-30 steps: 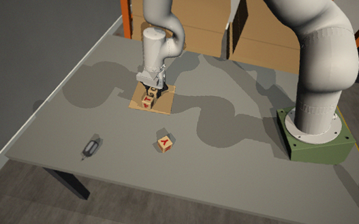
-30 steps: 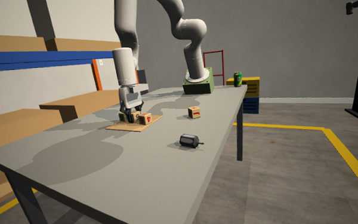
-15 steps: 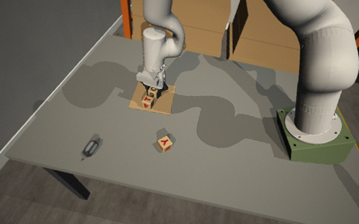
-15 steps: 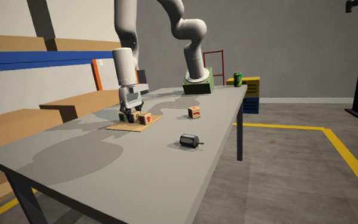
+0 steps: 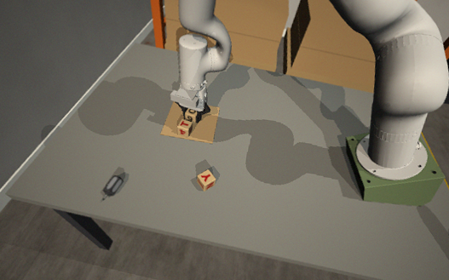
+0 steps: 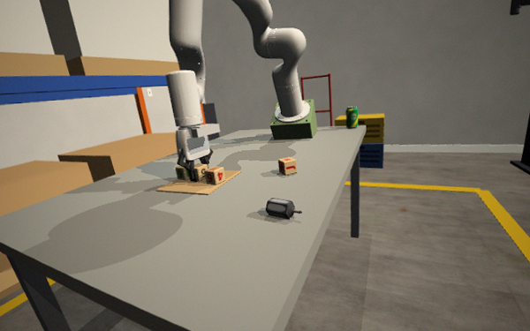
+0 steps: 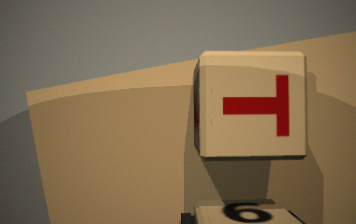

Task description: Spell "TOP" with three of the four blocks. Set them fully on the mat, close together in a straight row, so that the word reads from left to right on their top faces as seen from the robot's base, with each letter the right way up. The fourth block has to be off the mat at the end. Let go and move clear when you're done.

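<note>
The tan mat lies 30 mm below my hand. Also, from my hand: dark motor 350 mm to the left, 180 mm ahead, 10 mm below; P block 70 mm to the right, 10 mm behind; green can 920 mm behind, 430 mm to the left, 30 mm above.
</note>
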